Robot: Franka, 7 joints.
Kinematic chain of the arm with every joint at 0, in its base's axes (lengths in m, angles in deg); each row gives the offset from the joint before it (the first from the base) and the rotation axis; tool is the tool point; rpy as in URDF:
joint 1: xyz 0 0 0.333 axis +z
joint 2: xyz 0 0 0 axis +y
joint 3: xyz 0 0 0.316 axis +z
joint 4: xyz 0.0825 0 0 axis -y
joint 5: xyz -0.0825 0 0.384 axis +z
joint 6: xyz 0 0 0 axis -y
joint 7: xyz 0.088 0 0 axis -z
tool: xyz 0 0 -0.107 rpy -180 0 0
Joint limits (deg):
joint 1: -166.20..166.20
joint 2: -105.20..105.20
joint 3: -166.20..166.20
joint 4: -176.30..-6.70
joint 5: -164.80..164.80
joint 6: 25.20..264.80
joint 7: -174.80..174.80
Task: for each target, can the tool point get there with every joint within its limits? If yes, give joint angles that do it. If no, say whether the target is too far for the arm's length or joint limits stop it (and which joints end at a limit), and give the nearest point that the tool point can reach.
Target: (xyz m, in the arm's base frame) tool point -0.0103 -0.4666 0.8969
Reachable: yes | joints 108.04 -59.06 54.99 -31.31 -62.61 57.19 129.85
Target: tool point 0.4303 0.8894 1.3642
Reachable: no: too far | nearest point 0.2585 0.5343 0.9525 | short by 0.570 m
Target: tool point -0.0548 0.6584 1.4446
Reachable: no: too far | nearest point -0.0364 0.4368 1.0705 | short by 0.435 m
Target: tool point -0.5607 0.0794 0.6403
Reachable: yes | joints 110.46 32.54 74.12 -105.84 -33.32 234.97 -101.39
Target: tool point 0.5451 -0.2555 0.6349
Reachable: yes | joints -86.43 54.95 86.12 -83.34 -108.98 203.59 -115.99
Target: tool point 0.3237 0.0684 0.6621
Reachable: yes | joints -70.33 -52.07 48.99 -104.46 -0.56 48.57 56.83
